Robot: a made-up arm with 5 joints.
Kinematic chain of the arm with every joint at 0, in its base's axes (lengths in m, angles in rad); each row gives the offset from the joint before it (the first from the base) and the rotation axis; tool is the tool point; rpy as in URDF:
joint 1: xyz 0 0 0.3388 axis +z
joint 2: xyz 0 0 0 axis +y
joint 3: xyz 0.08 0 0.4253 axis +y
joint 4: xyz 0.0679 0 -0.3 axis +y
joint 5: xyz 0.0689 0 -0.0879 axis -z
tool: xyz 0 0 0 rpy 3.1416 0 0
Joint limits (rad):
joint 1: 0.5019..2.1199
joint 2: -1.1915..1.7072
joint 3: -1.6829..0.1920
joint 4: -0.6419..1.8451
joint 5: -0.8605..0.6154
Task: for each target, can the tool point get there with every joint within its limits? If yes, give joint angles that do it. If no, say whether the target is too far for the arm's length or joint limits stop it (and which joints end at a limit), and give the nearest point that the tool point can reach.
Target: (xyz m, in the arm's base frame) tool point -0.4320 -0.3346 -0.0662
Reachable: no: joint limits stop it (at a limit: joint 1, joint 2) | nearest point -0.0241 0.0394 -0.0058 | short by 0.557 m
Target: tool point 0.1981 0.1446 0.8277
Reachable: yes | joints 0.6307 -0.5068 -1.2628 1.3037 0.3845
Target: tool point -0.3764 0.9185 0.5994
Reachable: no: too far | nearest point -0.2770 0.6760 0.5306 | short by 0.271 m
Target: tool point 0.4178 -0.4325 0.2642
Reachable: no: joint limits stop it (at a limit: joint 1, joint 2, joint 3, joint 4) | nearest point 0.0503 -0.0823 0.3556 | short by 0.516 m
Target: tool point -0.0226 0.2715 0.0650
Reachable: yes | joints 1.6537 1.1037 -0.5467 0.4968 -0.6606
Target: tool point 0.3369 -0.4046 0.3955
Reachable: no: joint limits stop it (at a limit: joint 1, joint 2, joint 3, joint 4) | nearest point 0.0503 -0.0823 0.3556 | short by 0.433 m
